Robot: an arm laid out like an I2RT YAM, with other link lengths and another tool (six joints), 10 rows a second.
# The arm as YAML. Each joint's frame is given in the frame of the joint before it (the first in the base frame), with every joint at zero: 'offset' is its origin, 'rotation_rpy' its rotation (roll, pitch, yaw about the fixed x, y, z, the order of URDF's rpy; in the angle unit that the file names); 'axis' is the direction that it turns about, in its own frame. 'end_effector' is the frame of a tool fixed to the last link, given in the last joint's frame.
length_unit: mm
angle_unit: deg
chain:
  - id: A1
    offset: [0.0, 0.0, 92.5]
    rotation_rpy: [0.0, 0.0, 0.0]
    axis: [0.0, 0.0, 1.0]
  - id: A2
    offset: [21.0, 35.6, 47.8]
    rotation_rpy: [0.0, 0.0, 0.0]
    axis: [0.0, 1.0, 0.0]
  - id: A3
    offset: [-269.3, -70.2, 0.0]
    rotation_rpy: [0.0, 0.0, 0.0]
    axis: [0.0, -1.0, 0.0]
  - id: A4
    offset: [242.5, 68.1, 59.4]
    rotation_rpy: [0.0, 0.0, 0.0]
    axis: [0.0, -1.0, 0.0]
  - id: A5
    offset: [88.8, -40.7, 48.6]
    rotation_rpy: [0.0, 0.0, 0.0]
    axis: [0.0, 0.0, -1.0]
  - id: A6
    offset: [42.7, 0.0, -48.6]
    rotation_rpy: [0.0, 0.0, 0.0]
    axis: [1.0, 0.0, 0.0]
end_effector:
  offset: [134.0, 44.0, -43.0]
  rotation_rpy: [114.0, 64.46, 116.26]
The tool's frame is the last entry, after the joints.
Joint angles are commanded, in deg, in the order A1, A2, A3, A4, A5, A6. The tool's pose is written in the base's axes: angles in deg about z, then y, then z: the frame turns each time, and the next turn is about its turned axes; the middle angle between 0 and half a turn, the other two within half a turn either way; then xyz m. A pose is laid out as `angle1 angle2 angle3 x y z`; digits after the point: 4 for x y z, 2 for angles.
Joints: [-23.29 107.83 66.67 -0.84 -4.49 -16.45]
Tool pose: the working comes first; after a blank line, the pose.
Where each joint sits with the arm in this pose, in the base's axes (m; each line is computed from the numbers above, not from the rounded line before):
A1: 0.0000 0.0000 0.0925
A2: 0.0334 0.0244 0.1403
A3: 0.0813 -0.0727 0.3967
A4: 0.3119 -0.0978 0.2818
A5: 0.3863 -0.1741 0.2585
A6: 0.3868 -0.1707 0.1939
the tool: 0.4593 -0.1579 0.0662

-13.90 142.60 13.26 0.4593 -0.1579 0.0662
